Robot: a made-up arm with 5 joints.
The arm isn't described. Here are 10 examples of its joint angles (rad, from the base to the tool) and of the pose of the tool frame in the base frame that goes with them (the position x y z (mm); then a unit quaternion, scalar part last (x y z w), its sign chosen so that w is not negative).
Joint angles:
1: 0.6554 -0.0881 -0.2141 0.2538 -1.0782
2: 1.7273 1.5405 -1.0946 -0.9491 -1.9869
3: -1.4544 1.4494 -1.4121 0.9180 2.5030
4: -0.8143 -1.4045 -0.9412 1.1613 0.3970
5: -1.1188 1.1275 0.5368 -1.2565 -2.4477
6: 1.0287 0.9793 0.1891 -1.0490 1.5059
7: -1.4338 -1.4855 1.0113 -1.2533 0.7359
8: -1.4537 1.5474 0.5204 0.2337 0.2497
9: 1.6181 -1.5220 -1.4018 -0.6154 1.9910
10: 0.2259 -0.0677 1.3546 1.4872 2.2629
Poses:
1: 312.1 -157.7 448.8 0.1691 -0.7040 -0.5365 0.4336
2: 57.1 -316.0 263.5 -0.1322 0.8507 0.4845 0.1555
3: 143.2 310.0 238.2 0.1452 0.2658 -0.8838 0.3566
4: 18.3 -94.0 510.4 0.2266 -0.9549 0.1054 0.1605
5: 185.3 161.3 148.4 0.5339 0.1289 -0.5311 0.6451
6: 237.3 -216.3 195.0 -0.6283 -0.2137 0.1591 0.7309
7: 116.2 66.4 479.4 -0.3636 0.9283 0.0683 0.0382
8: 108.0 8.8 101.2 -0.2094 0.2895 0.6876 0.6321
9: 119.4 262.8 331.8 0.5414 -0.1151 0.1344 0.8219
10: 137.2 -6.9 229.4 0.5315 0.1945 0.6911 0.4495
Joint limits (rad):
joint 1: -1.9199..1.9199
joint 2: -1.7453..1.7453
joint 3: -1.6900..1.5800
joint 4: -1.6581..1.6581
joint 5: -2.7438..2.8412
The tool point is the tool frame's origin. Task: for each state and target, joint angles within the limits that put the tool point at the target. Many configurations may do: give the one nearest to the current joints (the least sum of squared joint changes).
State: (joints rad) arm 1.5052 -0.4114 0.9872 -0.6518 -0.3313
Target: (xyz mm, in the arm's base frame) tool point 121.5 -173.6 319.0
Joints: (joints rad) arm 1.4875 -0.7691 1.4588 -1.0306 -0.3313
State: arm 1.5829 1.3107 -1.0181 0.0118 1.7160
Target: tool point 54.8 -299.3 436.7
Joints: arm 1.7435 1.1483 -1.5251 -0.4884 1.7160
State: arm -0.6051 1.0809 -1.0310 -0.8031 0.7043
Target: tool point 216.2 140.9 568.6
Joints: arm -0.9115 0.4292 -1.3409 -0.6286 0.7043
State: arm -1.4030 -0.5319 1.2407 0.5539 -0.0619
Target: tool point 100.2 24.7 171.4
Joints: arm -1.8394 0.3758 1.4261 0.2477 -0.0619
